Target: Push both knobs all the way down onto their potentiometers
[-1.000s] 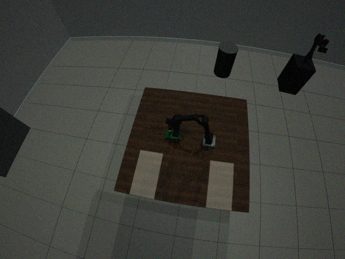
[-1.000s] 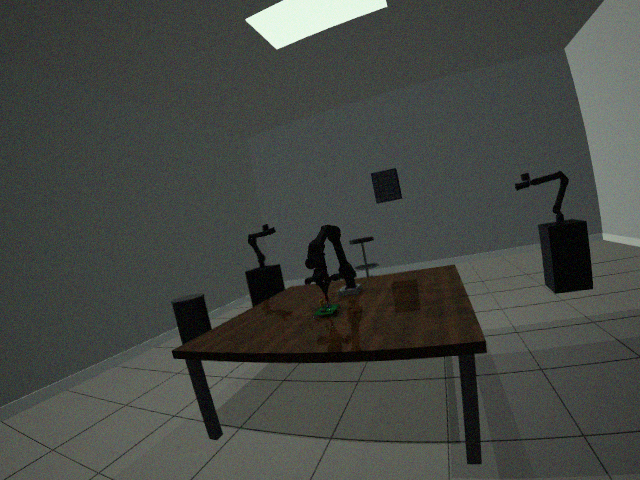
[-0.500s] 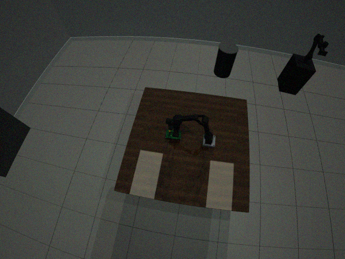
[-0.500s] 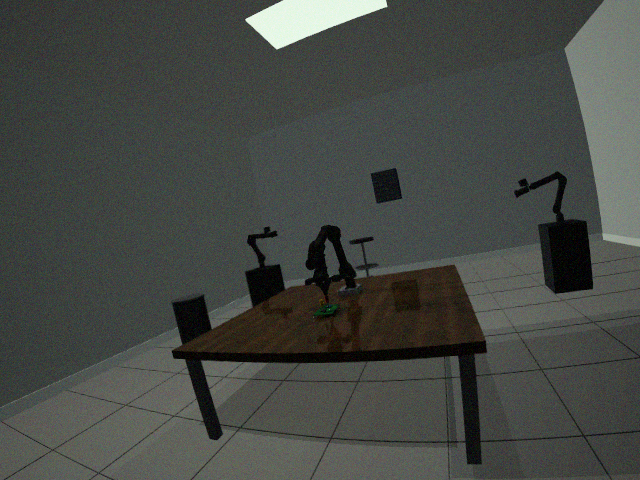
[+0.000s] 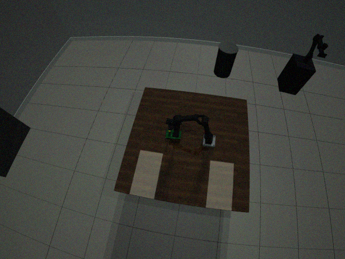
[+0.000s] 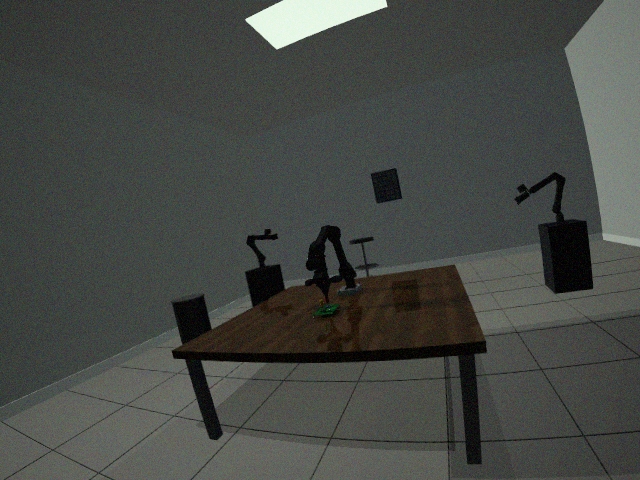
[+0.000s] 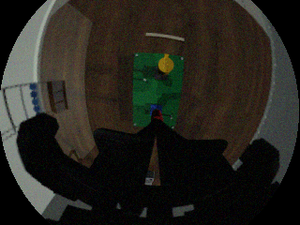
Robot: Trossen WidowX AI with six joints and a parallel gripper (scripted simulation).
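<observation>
The yellow knob is 8 cm ahead of my gripper tip, 1 cm to the left of it and 1 cm below it. From my gripper tip the other things lie so: red knob 2 cm below.
</observation>
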